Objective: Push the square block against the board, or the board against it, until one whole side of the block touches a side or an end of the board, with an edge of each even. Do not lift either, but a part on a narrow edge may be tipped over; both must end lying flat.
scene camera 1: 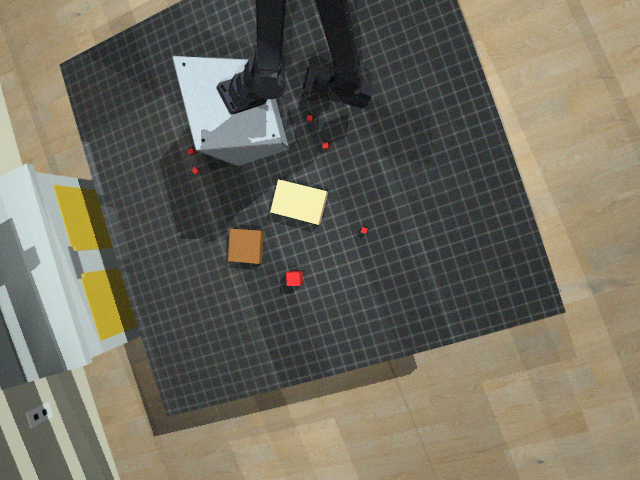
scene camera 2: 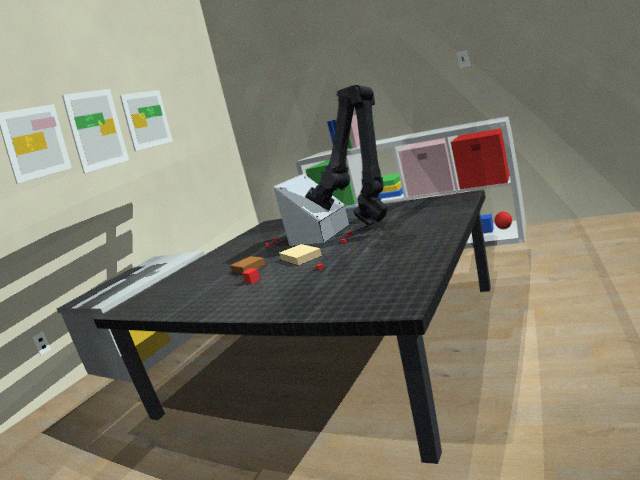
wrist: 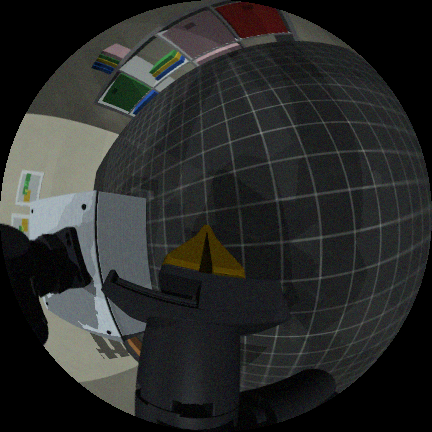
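Where they show: gripper, between the fingertips: (scene camera 1: 311, 75) (scene camera 2: 368, 224) (wrist: 205, 229); arm's base, origin of its link: (scene camera 1: 241, 94) (scene camera 2: 319, 199) (wrist: 62, 260).
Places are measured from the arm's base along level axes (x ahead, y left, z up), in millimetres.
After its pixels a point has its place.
Observation:
The orange-brown square block (scene camera 1: 245, 246) @[x 362, y -221, z -126 mm] (scene camera 2: 248, 265) @[x 403, y -193, z -129 mm] lies flat on the table. The pale yellow board (scene camera 1: 298, 202) @[x 316, y -11, z -126 mm] (scene camera 2: 300, 254) @[x 367, y 17, z -126 mm] lies flat, above and right of the block in scene camera 1. A gap separates them, and they are turned at different angles. A sliver of orange shows at the lower left in the wrist view, beside my gripper's body; the board does not show there. My gripper (wrist: 205, 229) @[x -17, y 190, z -151 mm] is shut, its yellow fingertips together and empty. It is beside the grey pedestal, away from both parts. In the scene cameras its fingertips are mostly hidden.
The grey sloped pedestal (scene camera 1: 240, 155) @[x 129, y -90, z -51 mm] (scene camera 2: 305, 222) @[x 141, y -30, z -59 mm] (wrist: 122, 240) @[x -24, y 63, z -110 mm] carries the arm base. A red cube (scene camera 1: 294, 278) @[x 516, y -120, z -115 mm] (scene camera 2: 250, 275) @[x 538, y -112, z -125 mm] sits near the block. A small red cube (scene camera 1: 363, 230) @[x 476, y 127, z -139 mm] (scene camera 2: 319, 267) @[x 485, y 129, z -146 mm] lies right of the board. Several more small red cubes lie near the pedestal.

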